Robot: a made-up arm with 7 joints. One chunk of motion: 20 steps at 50 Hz.
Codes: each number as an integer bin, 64 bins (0 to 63) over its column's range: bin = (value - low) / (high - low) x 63, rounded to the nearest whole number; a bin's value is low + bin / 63 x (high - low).
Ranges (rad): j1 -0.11..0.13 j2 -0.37..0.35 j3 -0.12..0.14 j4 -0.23..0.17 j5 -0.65..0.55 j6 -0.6..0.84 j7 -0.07..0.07
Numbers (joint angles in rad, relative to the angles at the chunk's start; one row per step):
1: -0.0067 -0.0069 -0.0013 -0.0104 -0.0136 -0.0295 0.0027
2: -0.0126 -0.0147 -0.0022 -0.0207 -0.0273 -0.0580 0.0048
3: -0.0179 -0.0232 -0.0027 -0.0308 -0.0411 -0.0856 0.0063
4: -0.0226 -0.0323 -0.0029 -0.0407 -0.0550 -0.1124 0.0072
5: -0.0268 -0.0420 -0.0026 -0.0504 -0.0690 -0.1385 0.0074
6: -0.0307 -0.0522 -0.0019 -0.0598 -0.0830 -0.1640 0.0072
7: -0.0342 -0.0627 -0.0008 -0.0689 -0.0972 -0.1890 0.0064
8: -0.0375 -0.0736 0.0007 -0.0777 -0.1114 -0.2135 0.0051
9: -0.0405 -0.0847 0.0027 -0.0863 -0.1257 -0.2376 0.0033
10: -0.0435 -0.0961 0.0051 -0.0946 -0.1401 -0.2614 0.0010
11: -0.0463 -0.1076 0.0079 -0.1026 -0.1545 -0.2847 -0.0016
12: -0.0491 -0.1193 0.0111 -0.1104 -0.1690 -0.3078 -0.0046
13: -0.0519 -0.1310 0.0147 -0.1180 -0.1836 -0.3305 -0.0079
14: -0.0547 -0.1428 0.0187 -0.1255 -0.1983 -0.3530 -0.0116
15: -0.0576 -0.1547 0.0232 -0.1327 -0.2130 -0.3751 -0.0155
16: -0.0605 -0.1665 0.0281 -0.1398 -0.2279 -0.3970 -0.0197
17: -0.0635 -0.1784 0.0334 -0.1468 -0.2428 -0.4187 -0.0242
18: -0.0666 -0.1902 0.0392 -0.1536 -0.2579 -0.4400 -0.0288
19: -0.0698 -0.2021 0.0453 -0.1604 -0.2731 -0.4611 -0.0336
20: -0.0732 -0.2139 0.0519 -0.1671 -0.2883 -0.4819 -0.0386
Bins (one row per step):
1: 27 32 29 35 33 25 33
2: 26 31 29 33 33 24 34
3: 24 30 28 31 32 23 34
4: 23 30 28 30 31 21 35
5: 22 29 28 28 31 20 35
6: 21 28 29 27 30 19 35
7: 20 27 29 25 29 18 34
8: 19 26 29 24 28 17 34
9: 18 25 30 23 28 16 33
10: 17 24 30 21 27 15 32
11: 17 23 31 20 26 14 31
12: 16 22 32 19 25 13 29
13: 15 21 33 18 24 12 28
14: 15 20 34 16 24 11 26
15: 14 19 35 15 23 10 25
16: 13 18 36 14 22 9 23
17: 12 17 37 13 21 8 21
18: 11 16 39 12 21 7 19
19: 11 15 40 11 20 6 16
20: 10 14 42 10 19 5 14

